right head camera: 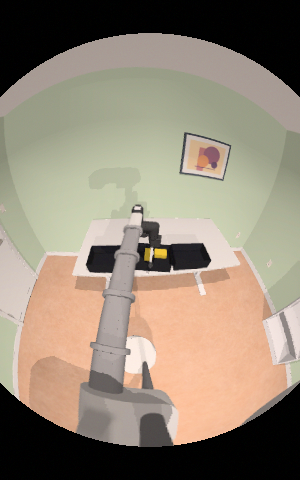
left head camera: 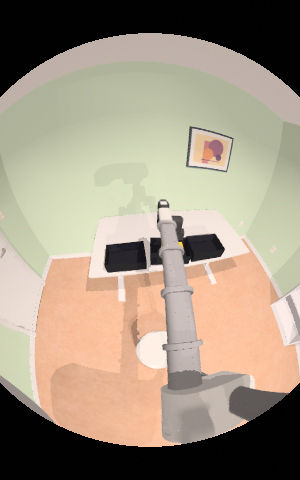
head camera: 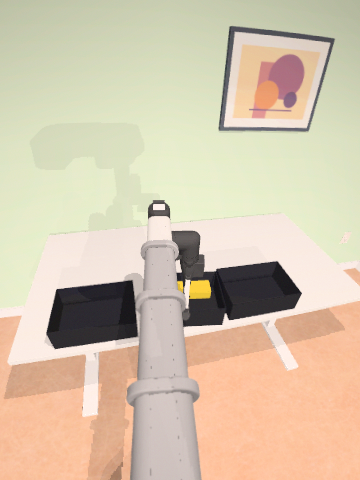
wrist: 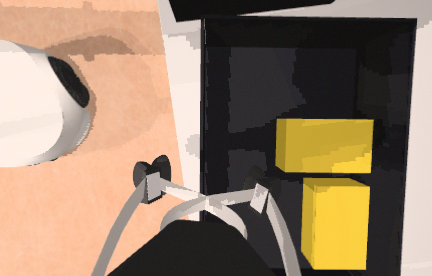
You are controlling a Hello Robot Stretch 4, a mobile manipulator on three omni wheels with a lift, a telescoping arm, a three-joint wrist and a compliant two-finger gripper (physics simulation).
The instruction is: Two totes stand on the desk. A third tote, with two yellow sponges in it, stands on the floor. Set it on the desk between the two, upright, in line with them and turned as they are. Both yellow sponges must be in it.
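Observation:
A black tote [head camera: 210,316] [left head camera: 156,259] [right head camera: 162,265] [wrist: 310,32] stands upright on the desk [head camera: 240,225], between the left tote [head camera: 95,336] [left head camera: 125,262] [right head camera: 100,267] [wrist: 240,7] and the right tote [head camera: 265,305] [left head camera: 207,254] [right head camera: 192,264]. It is close against the right one, with a gap to the left one. In the wrist view its edge is slightly turned from the left tote's. Two yellow sponges [head camera: 200,289] [right head camera: 160,253] [wrist: 325,145] lie in it. My gripper [wrist: 207,176] is open, one finger outside its near wall, the other over its inside; fingertip height is unclear.
The telescoping arm [head camera: 162,340] [left head camera: 182,320] [right head camera: 112,320] crosses above the desk and hides part of the middle tote in the head view. A white rounded body [left head camera: 152,350] [right head camera: 140,355] [wrist: 30,105] is at floor level before the desk. The wall is behind the desk.

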